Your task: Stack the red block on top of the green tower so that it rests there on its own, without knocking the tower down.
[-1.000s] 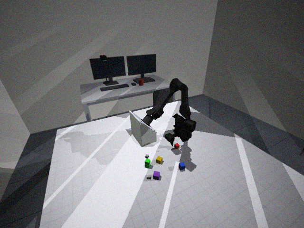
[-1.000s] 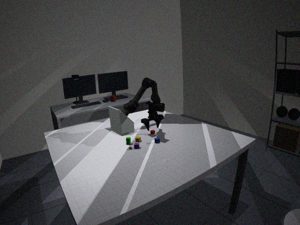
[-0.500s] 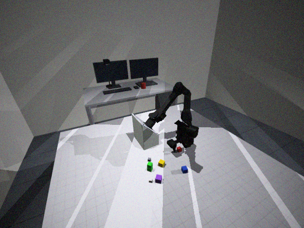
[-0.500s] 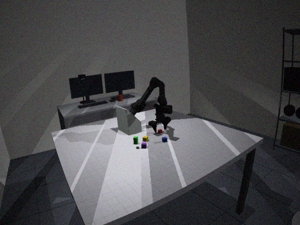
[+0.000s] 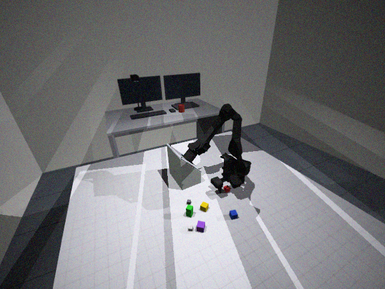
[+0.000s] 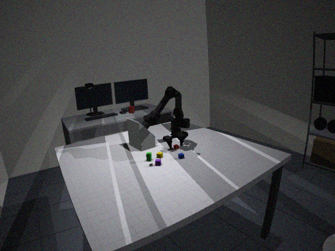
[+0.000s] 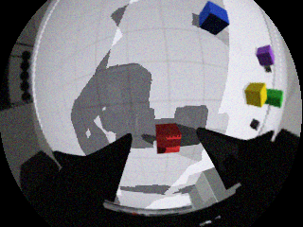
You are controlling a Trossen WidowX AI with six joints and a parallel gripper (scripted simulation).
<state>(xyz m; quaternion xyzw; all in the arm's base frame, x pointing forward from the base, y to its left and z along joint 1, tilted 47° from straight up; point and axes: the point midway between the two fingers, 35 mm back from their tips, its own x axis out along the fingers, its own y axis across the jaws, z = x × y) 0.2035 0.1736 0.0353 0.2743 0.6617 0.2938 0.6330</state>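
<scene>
The yellow block lies 170 mm to the right of my gripper tip, 50 mm ahead of it and 10 mm above it. Also, from my gripper tip: blue block: 160 mm ahead, 80 mm to the right, 10 mm above; red block: 10 mm above; purple block: 240 mm to the right, 140 mm ahead, 10 mm above.
</scene>
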